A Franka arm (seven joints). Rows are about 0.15 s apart.
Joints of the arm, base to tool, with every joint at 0 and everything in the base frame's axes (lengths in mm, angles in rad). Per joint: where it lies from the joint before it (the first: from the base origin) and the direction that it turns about. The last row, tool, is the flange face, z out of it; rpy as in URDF.
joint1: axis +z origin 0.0 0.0 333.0
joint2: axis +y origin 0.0 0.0 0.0
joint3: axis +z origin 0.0 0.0 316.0
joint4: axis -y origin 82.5 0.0 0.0
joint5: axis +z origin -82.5 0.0 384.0
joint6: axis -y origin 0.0 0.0 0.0
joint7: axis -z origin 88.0 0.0 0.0
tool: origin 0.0 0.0 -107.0 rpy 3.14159 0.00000 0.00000
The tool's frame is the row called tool.
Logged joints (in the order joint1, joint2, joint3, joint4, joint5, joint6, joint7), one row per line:
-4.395, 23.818, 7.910, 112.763, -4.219, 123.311, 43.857
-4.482, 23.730, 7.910, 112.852, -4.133, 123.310, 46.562
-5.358, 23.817, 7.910, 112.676, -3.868, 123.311, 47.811
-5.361, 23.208, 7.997, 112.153, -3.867, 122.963, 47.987
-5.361, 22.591, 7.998, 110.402, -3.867, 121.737, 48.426
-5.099, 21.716, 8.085, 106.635, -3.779, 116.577, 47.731
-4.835, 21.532, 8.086, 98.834, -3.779, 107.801, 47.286
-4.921, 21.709, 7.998, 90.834, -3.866, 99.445, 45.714
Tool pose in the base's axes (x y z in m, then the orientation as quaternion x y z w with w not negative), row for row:
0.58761, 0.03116, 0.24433, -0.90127, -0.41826, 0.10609, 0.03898
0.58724, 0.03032, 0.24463, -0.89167, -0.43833, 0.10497, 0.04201
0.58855, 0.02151, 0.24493, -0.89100, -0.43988, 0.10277, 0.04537
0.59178, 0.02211, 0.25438, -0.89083, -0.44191, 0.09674, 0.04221
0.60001, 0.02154, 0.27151, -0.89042, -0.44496, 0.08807, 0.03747
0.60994, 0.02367, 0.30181, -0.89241, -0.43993, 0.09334, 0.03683
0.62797, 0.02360, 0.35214, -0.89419, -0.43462, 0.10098, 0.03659
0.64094, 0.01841, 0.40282, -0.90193, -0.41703, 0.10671, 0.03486
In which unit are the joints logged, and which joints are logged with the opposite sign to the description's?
The joints are logged in degrees. Opposite sign: joint4, joint7.
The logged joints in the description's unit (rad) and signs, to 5 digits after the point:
-0.07671, 0.41570, 0.13806, -1.96809, -0.07364, 2.15218, -0.76545
-0.07823, 0.41417, 0.13806, -1.96964, -0.07213, 2.15217, -0.81266
-0.09351, 0.41569, 0.13806, -1.96657, -0.06751, 2.15218, -0.83446
-0.09357, 0.40506, 0.13957, -1.95744, -0.06749, 2.14611, -0.83753
-0.09357, 0.39429, 0.13959, -1.92688, -0.06749, 2.12471, -0.84519
-0.08899, 0.37902, 0.14111, -1.86113, -0.06596, 2.03465, -0.83306
-0.08439, 0.37580, 0.14113, -1.72498, -0.06596, 1.88148, -0.82530
-0.08589, 0.37889, 0.13959, -1.58535, -0.06747, 1.73564, -0.79786

